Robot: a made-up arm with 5 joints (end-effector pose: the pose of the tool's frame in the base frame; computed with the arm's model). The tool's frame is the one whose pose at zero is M.
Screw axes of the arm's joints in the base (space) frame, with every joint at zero. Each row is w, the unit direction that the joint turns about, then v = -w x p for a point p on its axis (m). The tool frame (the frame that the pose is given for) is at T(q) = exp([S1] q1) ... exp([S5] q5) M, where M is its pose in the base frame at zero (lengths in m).
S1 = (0, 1, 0, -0.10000, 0.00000, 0.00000)
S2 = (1, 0, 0, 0.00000, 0.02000, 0.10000)
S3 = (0, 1, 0, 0.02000, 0.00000, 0.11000)
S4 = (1, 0, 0, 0.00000, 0.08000, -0.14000)
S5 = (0, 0, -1, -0.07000, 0.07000, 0.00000)
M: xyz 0.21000 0.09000 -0.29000 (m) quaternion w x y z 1 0 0 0
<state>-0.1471 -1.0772 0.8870 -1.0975 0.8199</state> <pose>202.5 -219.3 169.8 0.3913 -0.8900 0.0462 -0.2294</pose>
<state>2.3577 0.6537 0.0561 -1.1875 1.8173</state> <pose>-112.9 -317.3 122.4 0.4157 -0.7571 0.4887 -0.1231</pose>
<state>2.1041 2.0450 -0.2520 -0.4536 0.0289</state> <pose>-92.9 79.9 -146.4 0.3689 0.2394 0.5867 -0.6800</pose>
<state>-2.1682 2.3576 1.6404 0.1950 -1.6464</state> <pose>-51.4 -401.7 -97.4 0.3749 0.1907 -0.1848 -0.8882</pose>
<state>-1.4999 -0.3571 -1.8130 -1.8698 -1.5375</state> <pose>151.2 -270.5 75.1 0.3996 -0.4465 -0.4092 -0.6881</pose>
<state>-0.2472 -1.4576 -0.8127 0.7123 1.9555</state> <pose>386.6 -372.0 -254.1 0.7152 0.0298 -0.4723 -0.5143</pose>
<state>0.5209 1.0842 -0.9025 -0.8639 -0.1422</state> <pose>151.3 -95.4 -161.5 0.9516 0.0022 -0.0066 -0.3072</pose>
